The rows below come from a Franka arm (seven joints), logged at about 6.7 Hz.
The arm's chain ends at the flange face. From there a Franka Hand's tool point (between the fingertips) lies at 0.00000 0.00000 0.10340 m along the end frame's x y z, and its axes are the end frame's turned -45 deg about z.
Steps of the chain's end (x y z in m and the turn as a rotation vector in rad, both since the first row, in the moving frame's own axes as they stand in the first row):
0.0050 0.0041 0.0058 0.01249 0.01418 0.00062
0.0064 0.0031 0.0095 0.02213 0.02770 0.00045
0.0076 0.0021 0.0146 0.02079 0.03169 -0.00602
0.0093 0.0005 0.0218 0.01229 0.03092 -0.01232
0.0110 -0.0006 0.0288 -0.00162 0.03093 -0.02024
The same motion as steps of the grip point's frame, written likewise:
0.0026 0.0066 0.0058 -0.00120 0.01886 0.00062
0.0060 0.0071 0.0094 -0.00394 0.03524 0.00045
0.0077 0.0076 0.0145 -0.00771 0.03711 -0.00602
0.0094 0.0083 0.0217 -0.01317 0.03055 -0.01232
0.0104 0.0097 0.0288 -0.02302 0.02073 -0.02024

